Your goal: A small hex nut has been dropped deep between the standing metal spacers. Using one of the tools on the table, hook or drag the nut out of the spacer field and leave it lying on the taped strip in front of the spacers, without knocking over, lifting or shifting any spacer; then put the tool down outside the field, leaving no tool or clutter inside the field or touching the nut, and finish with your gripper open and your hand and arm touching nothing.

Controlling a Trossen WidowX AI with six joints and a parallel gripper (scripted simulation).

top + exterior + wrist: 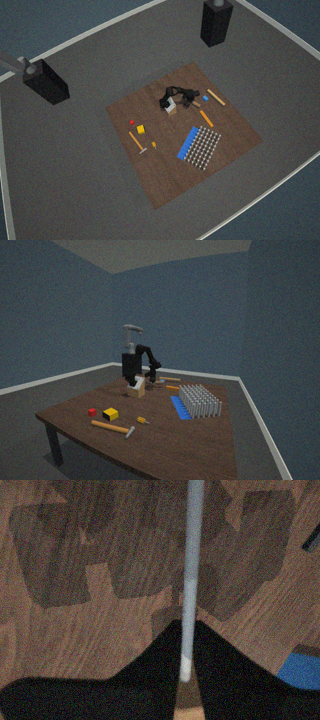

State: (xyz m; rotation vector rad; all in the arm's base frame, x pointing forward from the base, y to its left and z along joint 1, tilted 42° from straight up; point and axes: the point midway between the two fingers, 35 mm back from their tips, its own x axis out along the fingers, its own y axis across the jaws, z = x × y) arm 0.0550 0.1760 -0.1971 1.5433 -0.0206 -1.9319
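The blue block is 170 mm to the left of my gripper tip, 30 mm below it and 30 mm ahead of it. Round my gripper tip: orange bar (260 mm ahead, 50 mm to the left, 40 mm below); rod (30 mm behind, 20 mm to the right); blue taped strip (410 mm ahead, 240 mm to the right, 50 mm below).
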